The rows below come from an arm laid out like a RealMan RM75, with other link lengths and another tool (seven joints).
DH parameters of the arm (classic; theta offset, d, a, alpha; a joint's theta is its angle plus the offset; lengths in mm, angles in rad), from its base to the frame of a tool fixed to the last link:
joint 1: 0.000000 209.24 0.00 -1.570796
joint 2: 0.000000 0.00 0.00 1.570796
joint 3: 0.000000 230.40 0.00 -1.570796
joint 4: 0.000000 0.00 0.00 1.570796
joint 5: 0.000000 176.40 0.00 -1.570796
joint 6: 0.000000 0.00 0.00 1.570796
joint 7: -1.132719 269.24 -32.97 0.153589
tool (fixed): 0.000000 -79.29 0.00 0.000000
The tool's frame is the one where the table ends.
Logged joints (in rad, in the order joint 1, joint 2, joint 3, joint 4, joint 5, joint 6, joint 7), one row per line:
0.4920, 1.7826, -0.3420, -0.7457, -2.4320, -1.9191, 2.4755
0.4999, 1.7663, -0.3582, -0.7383, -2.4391, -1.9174, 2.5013
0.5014, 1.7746, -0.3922, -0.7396, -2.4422, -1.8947, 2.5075
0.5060, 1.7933, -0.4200, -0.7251, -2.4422, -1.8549, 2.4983
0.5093, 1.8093, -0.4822, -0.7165, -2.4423, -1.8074, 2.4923
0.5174, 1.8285, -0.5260, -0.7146, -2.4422, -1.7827, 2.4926
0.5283, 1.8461, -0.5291, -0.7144, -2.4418, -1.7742, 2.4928
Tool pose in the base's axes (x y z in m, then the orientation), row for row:
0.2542, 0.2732, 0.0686, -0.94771, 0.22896, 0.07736, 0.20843
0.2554, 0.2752, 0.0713, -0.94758, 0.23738, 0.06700, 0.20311
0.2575, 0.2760, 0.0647, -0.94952, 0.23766, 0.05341, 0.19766
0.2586, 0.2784, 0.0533, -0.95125, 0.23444, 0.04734, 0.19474
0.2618, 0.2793, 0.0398, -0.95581, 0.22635, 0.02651, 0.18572
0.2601, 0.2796, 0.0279, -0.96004, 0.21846, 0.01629, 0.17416
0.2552, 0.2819, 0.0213, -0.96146, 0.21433, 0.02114, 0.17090
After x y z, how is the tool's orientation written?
As a quaternion, x y z w.
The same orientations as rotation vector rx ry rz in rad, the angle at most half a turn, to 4 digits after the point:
-2.6373, 0.6371, 0.2153
-2.6444, 0.6625, 0.1870
-2.6576, 0.6652, 0.1495
-2.6666, 0.6572, 0.1327
-2.6925, 0.6376, 0.0747
-2.7215, 0.6193, 0.0462
-2.7304, 0.6087, 0.0600

